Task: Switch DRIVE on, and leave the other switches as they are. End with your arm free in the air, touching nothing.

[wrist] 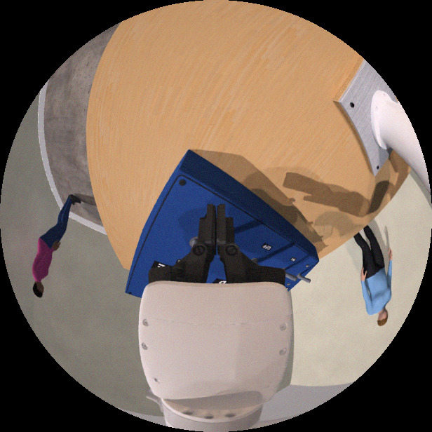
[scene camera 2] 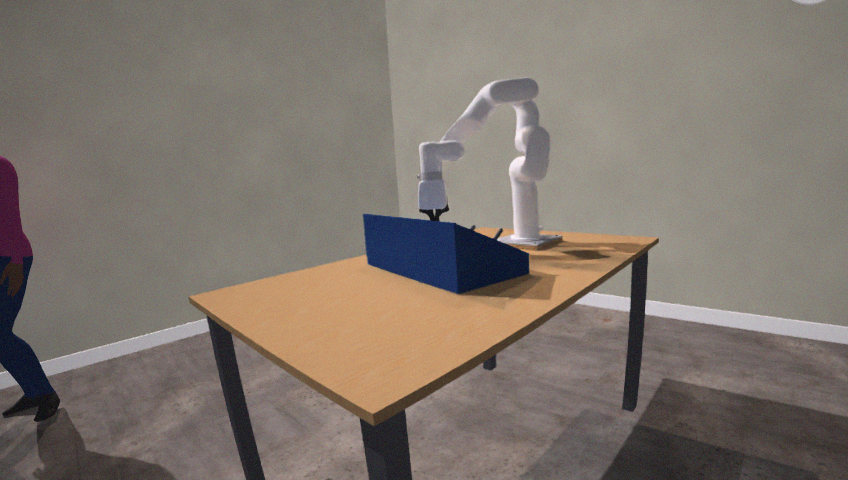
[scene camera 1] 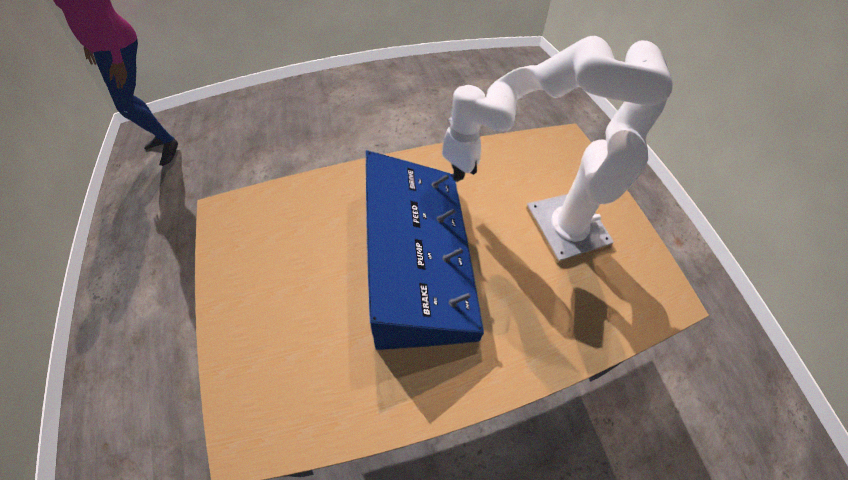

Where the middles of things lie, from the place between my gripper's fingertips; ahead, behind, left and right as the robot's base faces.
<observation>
I see the blue sloped switch panel (scene camera 1: 411, 283) 170 mm to the left of my hand, 170 mm ahead of it and 10 mm below it.
</observation>
